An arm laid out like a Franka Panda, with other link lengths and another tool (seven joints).
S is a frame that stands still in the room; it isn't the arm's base.
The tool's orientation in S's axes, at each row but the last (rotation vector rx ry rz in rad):
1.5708, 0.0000, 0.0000
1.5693, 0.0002, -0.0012
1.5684, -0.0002, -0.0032
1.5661, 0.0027, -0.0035
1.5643, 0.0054, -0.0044
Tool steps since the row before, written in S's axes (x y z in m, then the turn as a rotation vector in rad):
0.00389, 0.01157, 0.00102, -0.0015, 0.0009, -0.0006
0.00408, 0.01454, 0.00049, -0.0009, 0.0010, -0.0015
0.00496, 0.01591, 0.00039, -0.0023, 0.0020, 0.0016
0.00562, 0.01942, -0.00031, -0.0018, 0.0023, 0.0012
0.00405, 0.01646, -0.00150, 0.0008, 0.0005, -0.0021
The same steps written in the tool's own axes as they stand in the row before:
0.00389, 0.00102, -0.01157, -0.0015, -0.0006, -0.0009
0.00407, 0.00052, -0.01454, -0.0009, -0.0015, -0.0010
0.00492, 0.00044, -0.01592, -0.0023, 0.0016, -0.0020
0.00561, -0.00020, -0.01942, -0.0018, 0.0012, -0.0023
0.00407, -0.00137, -0.01647, 0.0008, -0.0021, -0.0005

